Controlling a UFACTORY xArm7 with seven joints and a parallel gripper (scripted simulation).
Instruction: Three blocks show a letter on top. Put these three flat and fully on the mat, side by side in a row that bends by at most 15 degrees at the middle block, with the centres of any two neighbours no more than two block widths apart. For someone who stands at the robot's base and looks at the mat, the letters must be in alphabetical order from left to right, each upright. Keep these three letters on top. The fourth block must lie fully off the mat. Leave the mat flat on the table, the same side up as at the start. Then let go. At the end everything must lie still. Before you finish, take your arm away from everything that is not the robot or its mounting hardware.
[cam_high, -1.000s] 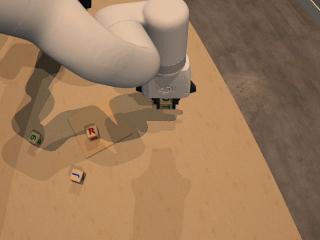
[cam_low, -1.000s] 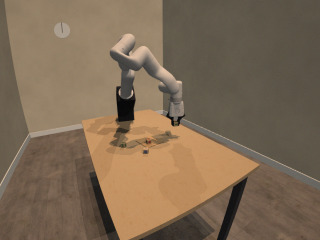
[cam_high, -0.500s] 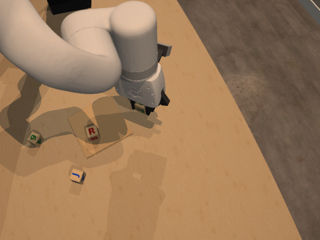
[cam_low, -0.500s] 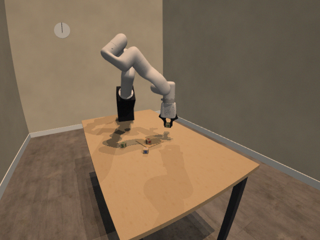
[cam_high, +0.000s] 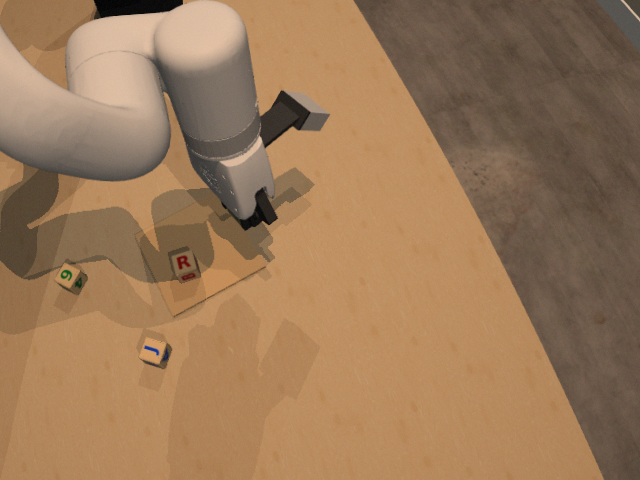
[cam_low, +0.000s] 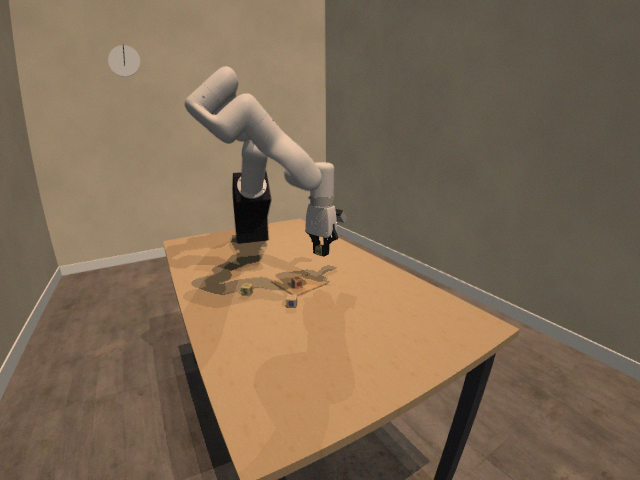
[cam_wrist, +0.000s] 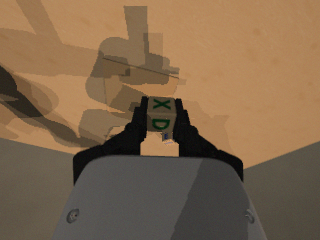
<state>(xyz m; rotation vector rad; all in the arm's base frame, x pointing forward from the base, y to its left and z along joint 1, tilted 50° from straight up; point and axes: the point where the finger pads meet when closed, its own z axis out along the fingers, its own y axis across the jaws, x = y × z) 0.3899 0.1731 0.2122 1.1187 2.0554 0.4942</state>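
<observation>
My hand is 12 cm above the tan mat, 8 cm to the left of it and 1 cm past it. The rest, counted from my hand: green D block: 1 cm below.
</observation>
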